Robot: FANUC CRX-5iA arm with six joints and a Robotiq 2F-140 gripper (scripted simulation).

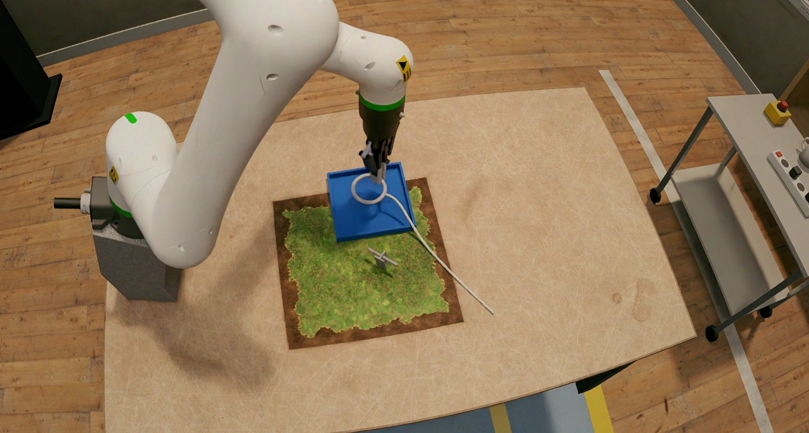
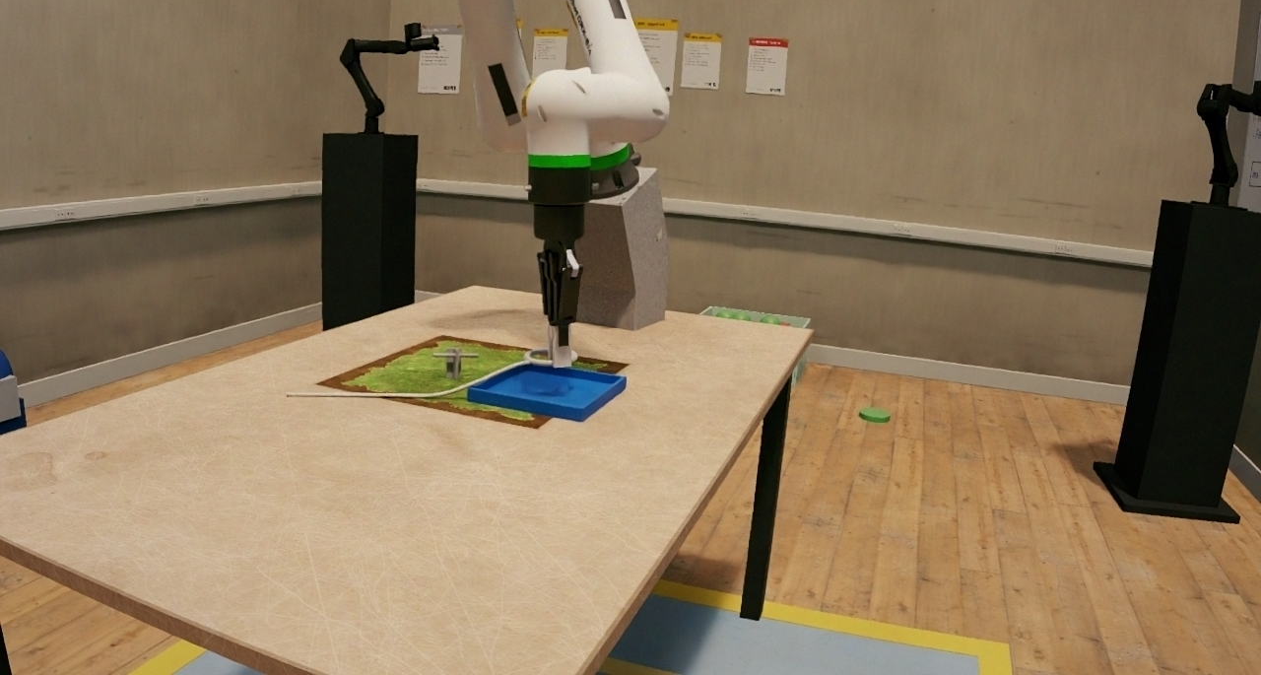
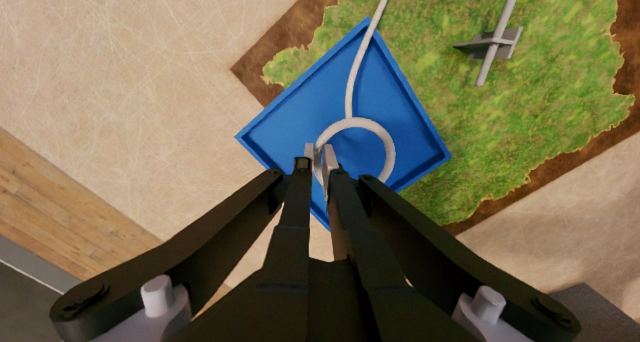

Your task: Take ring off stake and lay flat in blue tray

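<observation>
My hand is 80 mm above the blue tray, 30 mm past it and 20 mm to the left of it. Also, from my hand: grey T-topped stake (200 mm to the right, 70 mm below, 40 mm behind); white ring (30 mm below, 30 mm behind, 20 mm to the right); mat (170 mm to the right, 110 mm below, 90 mm behind).
</observation>
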